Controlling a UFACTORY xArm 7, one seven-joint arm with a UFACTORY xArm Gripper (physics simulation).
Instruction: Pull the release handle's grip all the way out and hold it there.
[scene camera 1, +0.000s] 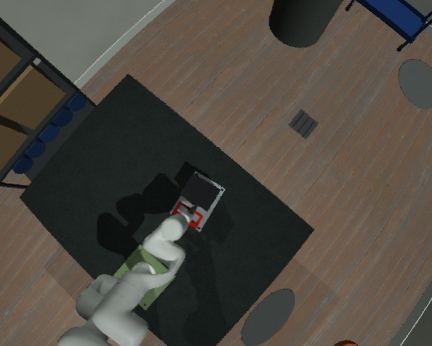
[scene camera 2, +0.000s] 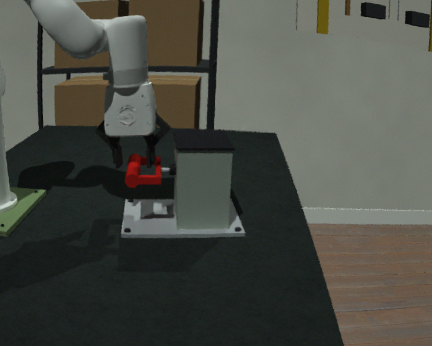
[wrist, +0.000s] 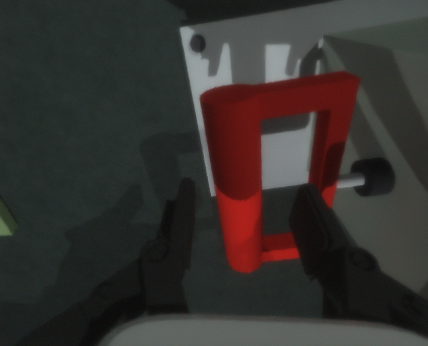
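Observation:
The release handle, a red rectangular loop with a thick round grip bar (scene camera 2: 132, 176) (wrist: 234, 150), stands out from the pale housing (scene camera 2: 204, 190) (scene camera 1: 201, 191). A short stretch of thin metal rod (wrist: 350, 180) shows between the loop and a black collar (wrist: 375, 176) on the housing. My gripper (scene camera 2: 134, 165) (wrist: 244, 199) is open and points down, with nothing held. In the wrist view its left finger is left of the grip bar with a gap, and its right finger is over the loop's opening, near the far bar. The arm hides the gripper in scene camera 1.
The housing stands on a light base plate (scene camera 2: 185, 233) (scene camera 1: 215, 205) on a dark mat (scene camera 1: 260, 225). The arm's green mounting plate (scene camera 1: 150, 298) (scene camera 2: 25, 207) is near the robot's base. A shelf rack (scene camera 2: 212, 100) with cardboard boxes (scene camera 2: 165, 30) stands behind.

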